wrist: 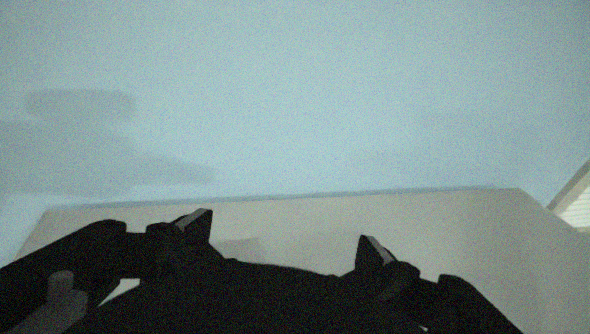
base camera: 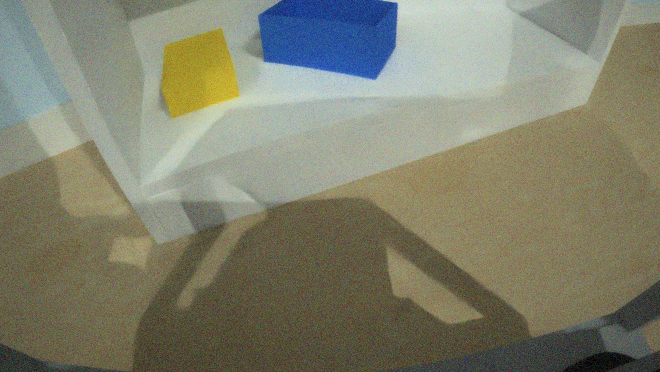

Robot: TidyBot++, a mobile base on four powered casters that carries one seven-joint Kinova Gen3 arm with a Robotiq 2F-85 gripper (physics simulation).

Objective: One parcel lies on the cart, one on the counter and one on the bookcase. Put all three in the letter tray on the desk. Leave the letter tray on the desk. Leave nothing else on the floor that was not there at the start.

Labels:
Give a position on a yellow box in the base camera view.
At 198, 72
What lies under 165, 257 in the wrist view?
My gripper.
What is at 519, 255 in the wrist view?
A white bookcase.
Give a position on a white bookcase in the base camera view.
At 294, 131

